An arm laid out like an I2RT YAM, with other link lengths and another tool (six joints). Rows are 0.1 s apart.
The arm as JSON. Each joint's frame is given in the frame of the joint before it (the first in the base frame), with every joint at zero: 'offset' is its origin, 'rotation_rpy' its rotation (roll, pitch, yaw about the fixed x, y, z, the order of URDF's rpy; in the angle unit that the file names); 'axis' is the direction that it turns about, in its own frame. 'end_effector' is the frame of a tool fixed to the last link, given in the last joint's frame.
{
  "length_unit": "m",
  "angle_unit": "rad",
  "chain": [
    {
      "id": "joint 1",
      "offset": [
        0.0,
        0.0,
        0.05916
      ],
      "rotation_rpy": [
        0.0,
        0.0,
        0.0
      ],
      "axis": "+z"
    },
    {
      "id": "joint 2",
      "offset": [
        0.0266,
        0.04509,
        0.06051
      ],
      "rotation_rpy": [
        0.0,
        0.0,
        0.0
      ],
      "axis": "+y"
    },
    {
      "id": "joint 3",
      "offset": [
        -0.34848,
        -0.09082,
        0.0
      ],
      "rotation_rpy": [
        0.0,
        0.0,
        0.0
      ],
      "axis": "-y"
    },
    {
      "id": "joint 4",
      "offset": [
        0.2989,
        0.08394,
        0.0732
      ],
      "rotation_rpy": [
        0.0,
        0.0,
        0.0
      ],
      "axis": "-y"
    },
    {
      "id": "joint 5",
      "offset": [
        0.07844,
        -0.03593,
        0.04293
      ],
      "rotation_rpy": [
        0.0,
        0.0,
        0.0
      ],
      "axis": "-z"
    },
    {
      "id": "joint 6",
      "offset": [
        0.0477,
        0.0,
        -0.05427
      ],
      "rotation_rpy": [
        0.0,
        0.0,
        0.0
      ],
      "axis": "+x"
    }
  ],
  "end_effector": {
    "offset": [
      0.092,
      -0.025,
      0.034
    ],
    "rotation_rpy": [
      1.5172,
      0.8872,
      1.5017
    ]
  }
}
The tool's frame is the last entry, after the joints.
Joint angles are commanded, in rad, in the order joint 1, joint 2, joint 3, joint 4, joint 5, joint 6. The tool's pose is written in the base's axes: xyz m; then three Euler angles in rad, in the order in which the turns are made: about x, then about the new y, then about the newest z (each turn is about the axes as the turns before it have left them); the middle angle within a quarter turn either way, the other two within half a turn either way. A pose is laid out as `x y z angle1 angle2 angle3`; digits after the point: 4 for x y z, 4 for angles.
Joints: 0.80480 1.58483 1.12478 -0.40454 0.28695 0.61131
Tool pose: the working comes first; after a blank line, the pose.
Where each joint sits with the arm in this pose, in the base's axes (m; each line is computed from the numbers above, not from the rounded line before):
joint 1: 0.0000 0.0000 0.0592
joint 2: -0.0141 0.0504 0.1197
joint 3: 0.0548 -0.0090 0.4681
joint 4: 0.2025 0.2656 0.4010
joint 5: 0.2863 0.3009 0.3692
joint 6: 0.2880 0.2832 0.2991
the tool: 0.3761 0.2820 0.2494

0.3761 0.2820 0.2494 -2.8353 0.7272 -2.6493
